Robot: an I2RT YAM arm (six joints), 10 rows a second.
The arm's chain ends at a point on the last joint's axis. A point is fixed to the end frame.
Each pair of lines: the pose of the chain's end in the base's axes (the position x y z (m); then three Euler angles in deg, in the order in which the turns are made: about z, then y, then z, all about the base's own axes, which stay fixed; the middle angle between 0 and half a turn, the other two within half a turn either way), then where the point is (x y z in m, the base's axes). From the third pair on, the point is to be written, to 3 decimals.
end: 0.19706 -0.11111 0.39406 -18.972 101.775 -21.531
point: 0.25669 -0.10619 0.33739
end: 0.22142 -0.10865 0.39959 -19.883 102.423 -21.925
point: 0.28014 -0.10452 0.34192
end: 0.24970 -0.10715 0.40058 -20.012 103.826 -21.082
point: 0.307 -0.102 0.342
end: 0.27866 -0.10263 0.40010 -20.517 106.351 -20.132
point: 0.333 -0.096 0.339
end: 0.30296 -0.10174 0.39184 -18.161 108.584 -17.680
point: 0.356 -0.090 0.330
